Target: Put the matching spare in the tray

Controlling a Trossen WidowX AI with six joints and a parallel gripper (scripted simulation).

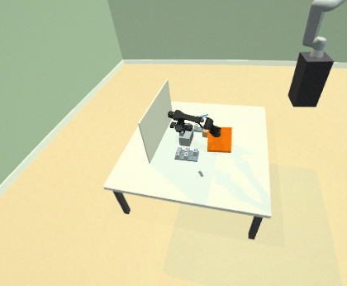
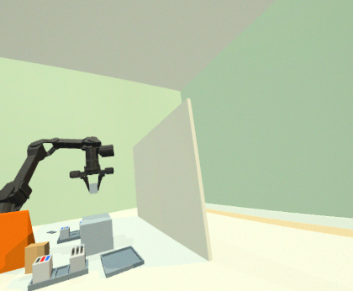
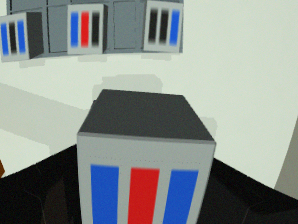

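Right now my gripper tip is 32 cm to the left of the grey tray, 19 cm above it and 1 cm short of it. Round my gripper tip: small tan block: 19 cm to the right, 19 cm behind, 16 cm below; upright panel: 23 cm ahead, 17 cm to the right, 3 cm above; mounted unit: 15 cm below, 12 cm to the right, 1 cm behind.
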